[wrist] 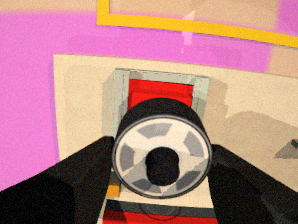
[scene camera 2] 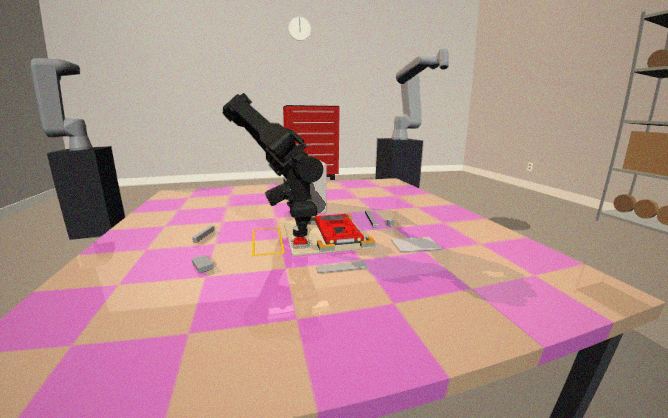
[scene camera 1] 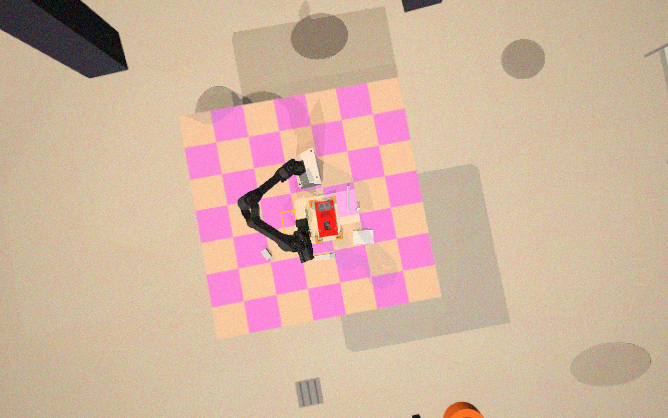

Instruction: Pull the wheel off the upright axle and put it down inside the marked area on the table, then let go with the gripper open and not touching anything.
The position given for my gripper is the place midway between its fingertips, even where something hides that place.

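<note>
My gripper (scene camera 2: 300, 231) is visible. The wrist view shows the gripper (wrist: 161, 150) as well.
</note>
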